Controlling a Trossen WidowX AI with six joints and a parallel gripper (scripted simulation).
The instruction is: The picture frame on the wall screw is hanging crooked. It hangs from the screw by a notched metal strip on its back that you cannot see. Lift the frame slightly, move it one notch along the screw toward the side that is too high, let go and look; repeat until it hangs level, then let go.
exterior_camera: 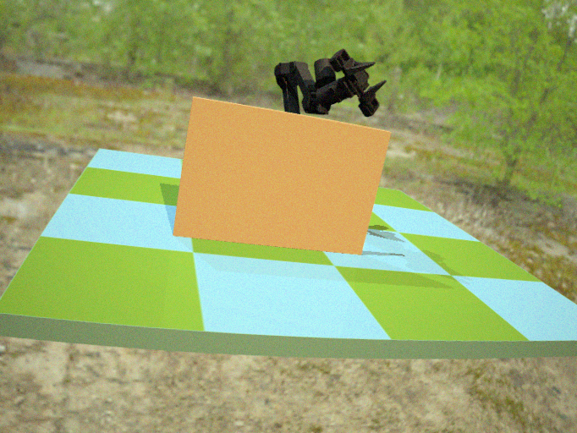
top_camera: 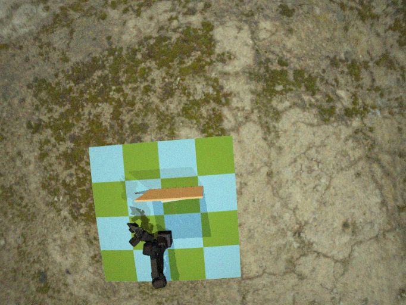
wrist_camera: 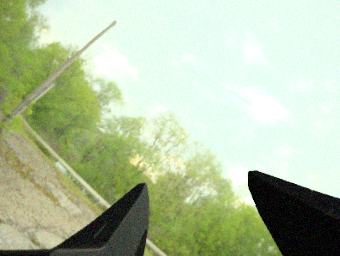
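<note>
The picture frame is 280 mm below my gripper tip, 240 mm to the right of it and 50 mm ahead of it. The rest, counted from my gripper tip: orange wall panel: 300 mm below, 240 mm to the right, 60 mm ahead.
</note>
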